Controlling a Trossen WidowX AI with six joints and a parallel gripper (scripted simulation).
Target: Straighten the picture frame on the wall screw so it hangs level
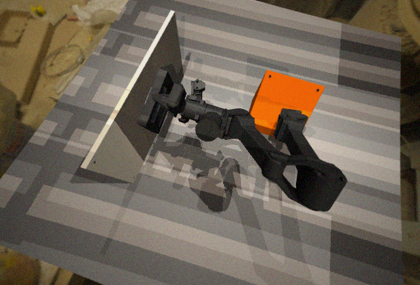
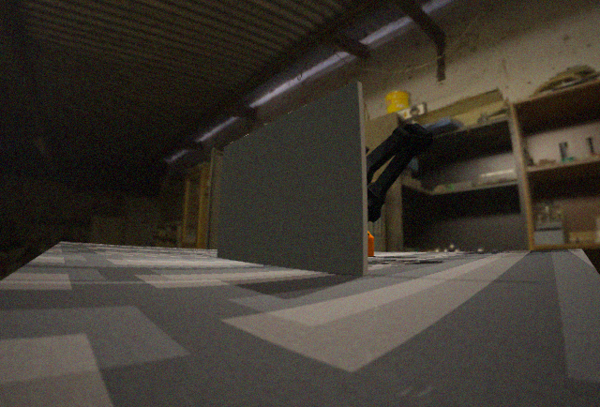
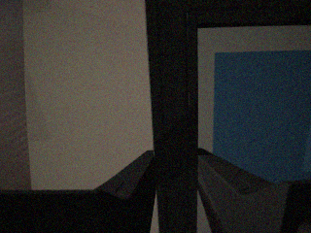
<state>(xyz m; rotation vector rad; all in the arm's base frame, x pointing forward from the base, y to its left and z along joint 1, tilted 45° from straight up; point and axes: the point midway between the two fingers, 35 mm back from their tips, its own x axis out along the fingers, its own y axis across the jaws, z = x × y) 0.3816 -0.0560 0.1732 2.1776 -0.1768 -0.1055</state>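
Now: gripper tip 5 cm above the picture frame, 1 cm to the left of it and 1 cm short of it. The rest, counted from my gripper tip: grey wall panel: 6 cm below, 2 cm ahead.
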